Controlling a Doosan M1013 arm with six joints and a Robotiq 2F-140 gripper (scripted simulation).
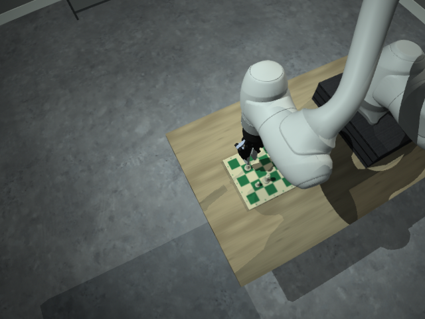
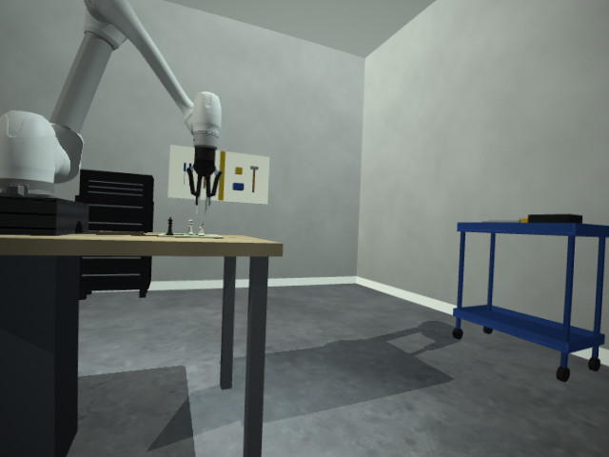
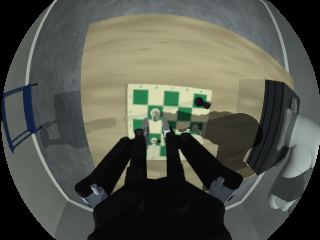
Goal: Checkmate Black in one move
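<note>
Now: the black piece 120 mm behind my hand, 20 mm to the right of it and 80 mm below it. Round my hand: chessboard: 30 mm behind, 40 mm to the left, 120 mm below.
</note>
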